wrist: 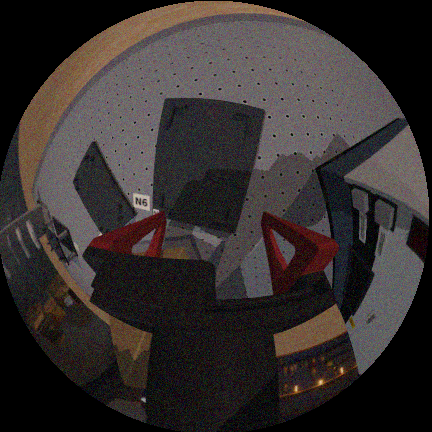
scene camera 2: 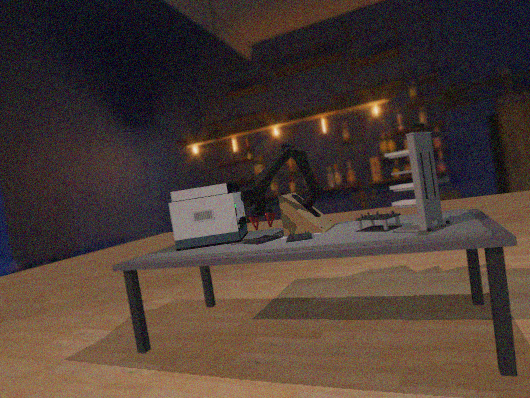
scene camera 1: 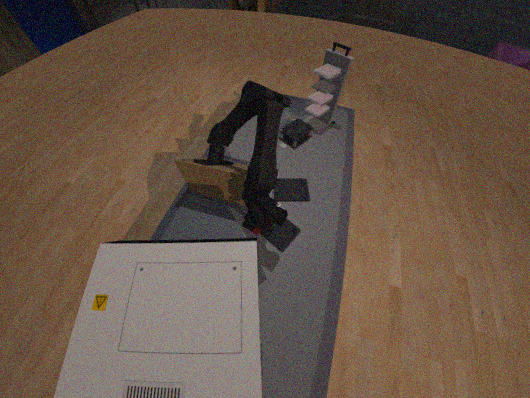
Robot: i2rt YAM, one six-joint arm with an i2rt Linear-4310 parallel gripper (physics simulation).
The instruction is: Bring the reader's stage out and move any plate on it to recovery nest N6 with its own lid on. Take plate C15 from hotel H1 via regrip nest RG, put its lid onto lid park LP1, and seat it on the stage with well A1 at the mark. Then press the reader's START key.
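Places are measured from the arm's base along level axes (x ahead, y left, z up), in metres.
Pixels of known places: gripper, fingertip midpoint: [wrist: 213,216] [scene camera 2: 263,228]; arm's base, link origin: [scene camera 2: 305,206] [scene camera 1: 215,163].
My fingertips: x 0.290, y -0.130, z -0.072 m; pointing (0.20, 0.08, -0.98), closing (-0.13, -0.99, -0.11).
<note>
For each thing: its top centre in the pictures, then the offset to it from my fingertips. "spot": a spot on its surface instead.
- nest N6, top centre: [wrist: 198,163] [scene camera 1: 276,227] [scene camera 2: 262,237] 0.049 m ahead, 0.015 m left, 0.039 m down
- white reader, top centre: [scene camera 1: 162,318] [scene camera 2: 206,187] 0.049 m back, 0.380 m right, 0.273 m up
- dark raised nest, top centre: [wrist: 50,245] [scene camera 2: 377,212] [scene camera 1: 297,126] 0.062 m back, 0.589 m left, 0.019 m up
- second dark flat pad, surface spot: [wrist: 102,190] [scene camera 1: 290,193] spot: 0.043 m ahead, 0.195 m left, 0.047 m down
My gripper [wrist: 213,216] [scene camera 2: 263,222] is open, its red fingers apart with nothing between them. It hangs above the near edge of nest N6 [wrist: 210,130] [scene camera 1: 286,235], a dark flat pad with corner pieces; no plate shows on it. The white reader [scene camera 1: 185,310] [scene camera 2: 206,220] [wrist: 390,155] stands beside the gripper; two grey keys show on it in the wrist view, and no extended stage shows. Hotel H1 [scene camera 1: 339,75] [scene camera 2: 421,175] stands at the far end with several pale shelves or plates; C15 cannot be told apart. A dark raised nest [scene camera 1: 296,132] [scene camera 2: 379,219], likely RG, is beside it.
A second dark flat pad [scene camera 1: 293,190] [scene camera 2: 299,237] [wrist: 102,190] lies between N6 and the raised nest; its label is not readable. A wooden wedge [scene camera 1: 212,182] [scene camera 2: 295,217] stands by the arm base. The grey table [scene camera 1: 310,300] [scene camera 2: 350,251] has a raised edge.
</note>
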